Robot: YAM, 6 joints.
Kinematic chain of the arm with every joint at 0, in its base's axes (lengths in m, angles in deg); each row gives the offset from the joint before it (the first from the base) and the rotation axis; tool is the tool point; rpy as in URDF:
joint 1: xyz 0 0 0.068 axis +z
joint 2: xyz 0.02 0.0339 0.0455 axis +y
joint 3: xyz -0.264 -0.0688 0 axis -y
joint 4: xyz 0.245 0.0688 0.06 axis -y
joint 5: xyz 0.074 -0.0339 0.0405 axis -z
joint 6: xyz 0.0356 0 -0.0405 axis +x
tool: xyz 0 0 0 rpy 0 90 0
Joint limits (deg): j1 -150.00..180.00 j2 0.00..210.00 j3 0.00..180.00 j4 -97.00..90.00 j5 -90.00..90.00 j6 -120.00..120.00
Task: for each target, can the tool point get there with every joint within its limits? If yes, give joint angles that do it. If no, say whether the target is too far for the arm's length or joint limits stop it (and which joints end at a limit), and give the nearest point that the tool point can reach.
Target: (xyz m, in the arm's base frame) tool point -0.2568 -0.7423 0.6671
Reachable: no: too far | nearest point -0.1723 -0.4981 0.4803 | short by 0.319 m
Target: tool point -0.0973 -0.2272 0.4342
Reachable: yes | joints -105.32 67.08 68.74 5.40 71.73 55.30
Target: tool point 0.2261 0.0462 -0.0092
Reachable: yes | joints 19.13 138.12 53.35 -54.39 58.89 -59.95
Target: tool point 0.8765 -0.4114 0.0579
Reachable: no: too far | nearest point 0.5837 -0.2740 0.0769 | short by 0.324 m
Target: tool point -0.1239 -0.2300 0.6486
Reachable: yes | joints 57.43 49.51 138.09 33.54 33.12 85.67
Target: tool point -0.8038 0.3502 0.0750
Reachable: no: too far | nearest point -0.5915 0.2577 0.0854 | short by 0.232 m
